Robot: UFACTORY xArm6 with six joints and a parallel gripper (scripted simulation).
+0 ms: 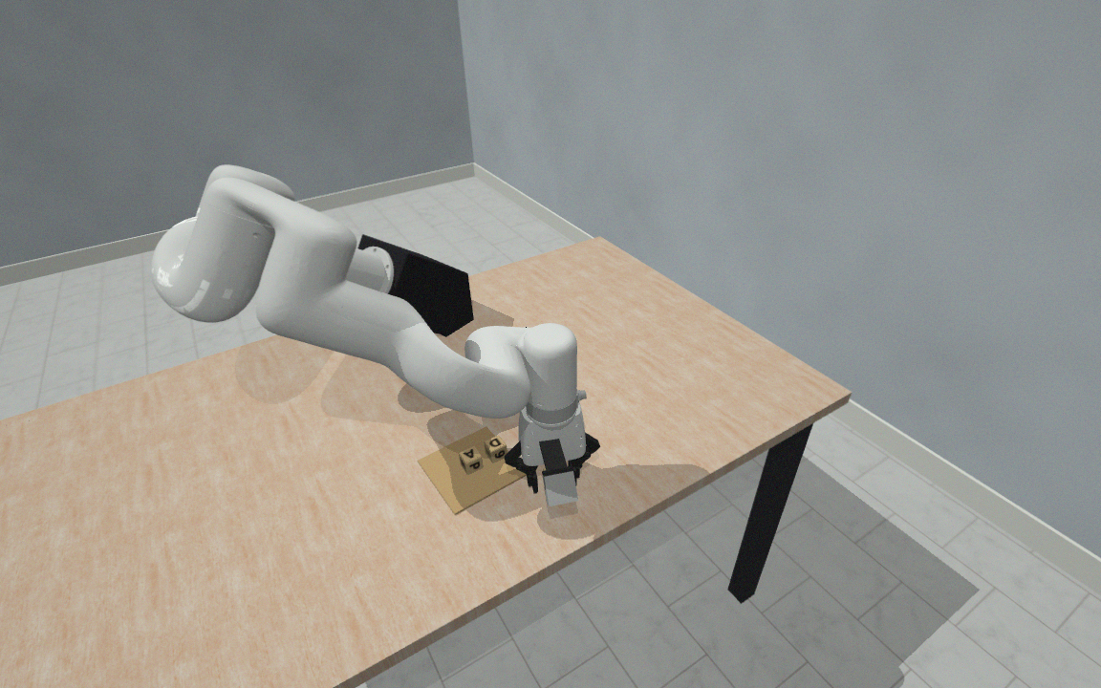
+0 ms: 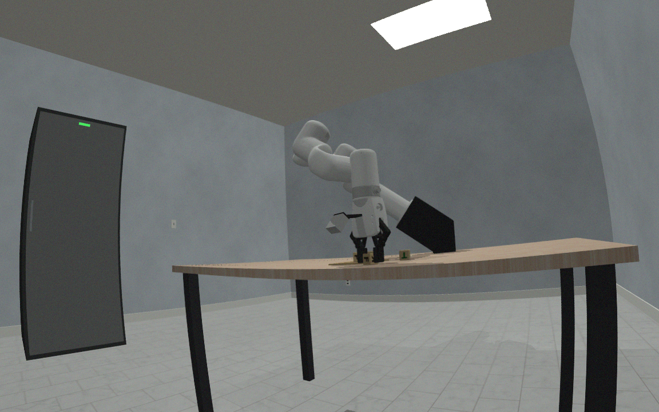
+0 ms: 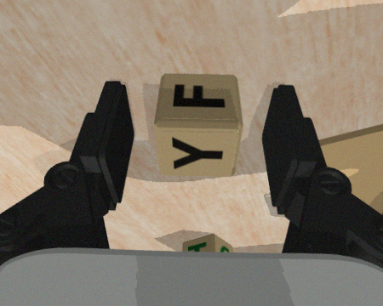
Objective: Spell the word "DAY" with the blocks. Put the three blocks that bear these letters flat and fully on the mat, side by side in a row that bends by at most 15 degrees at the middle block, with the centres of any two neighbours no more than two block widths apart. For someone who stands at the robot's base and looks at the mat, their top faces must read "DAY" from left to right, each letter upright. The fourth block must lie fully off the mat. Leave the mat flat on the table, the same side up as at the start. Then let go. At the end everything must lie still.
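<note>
My hand is 12 cm past the mat, 9 cm to the left of it and 2 cm above it. Round my hand: D block (11 cm behind, 4 cm to the right).
</note>
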